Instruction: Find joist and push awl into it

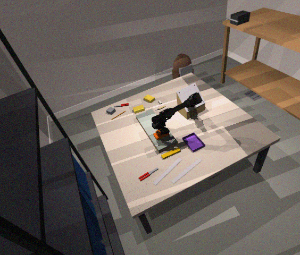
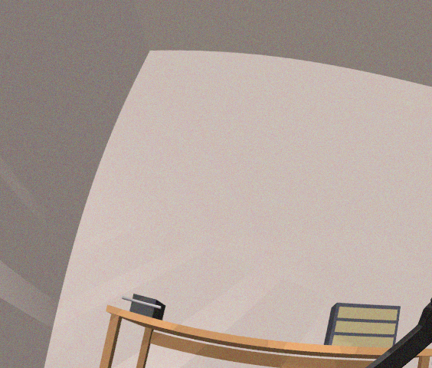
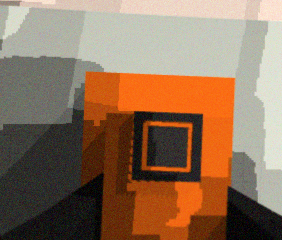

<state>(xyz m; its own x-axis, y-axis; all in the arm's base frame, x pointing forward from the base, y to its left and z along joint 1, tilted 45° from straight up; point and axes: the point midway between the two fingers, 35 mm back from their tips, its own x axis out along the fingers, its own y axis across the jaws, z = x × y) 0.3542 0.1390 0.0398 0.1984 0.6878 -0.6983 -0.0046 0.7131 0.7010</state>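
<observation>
My gripper tip is 21 cm past the purple tray, 19 cm to the right of it and 5 cm above it. The rest, counted from my gripper tip: yellow block: 20 cm to the left, 6 cm below, 1 cm ahead; orange stud finder: 2 cm above; awl: 37 cm to the right, 17 cm behind, 6 cm below.
</observation>
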